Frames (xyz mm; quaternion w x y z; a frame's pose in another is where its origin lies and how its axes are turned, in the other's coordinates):
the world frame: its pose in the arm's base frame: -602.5 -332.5 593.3 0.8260 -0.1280 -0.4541 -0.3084
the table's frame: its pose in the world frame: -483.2 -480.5 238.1 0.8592 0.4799 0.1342 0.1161
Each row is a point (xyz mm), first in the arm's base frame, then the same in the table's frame.
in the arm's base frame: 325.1 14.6 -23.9
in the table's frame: 736.7 -237.9 -1472.4
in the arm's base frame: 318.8 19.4 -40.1
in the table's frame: 719.9 -239.4 -1478.6
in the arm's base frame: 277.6 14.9 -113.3
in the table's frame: 639.9 -264.6 -1484.8
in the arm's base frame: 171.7 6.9 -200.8
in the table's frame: 507.4 -281.0 -1451.3
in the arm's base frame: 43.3 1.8 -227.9
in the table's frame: 404.0 -261.4 -1372.8
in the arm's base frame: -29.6 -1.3 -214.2
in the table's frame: 366.6 -237.3 -1313.4
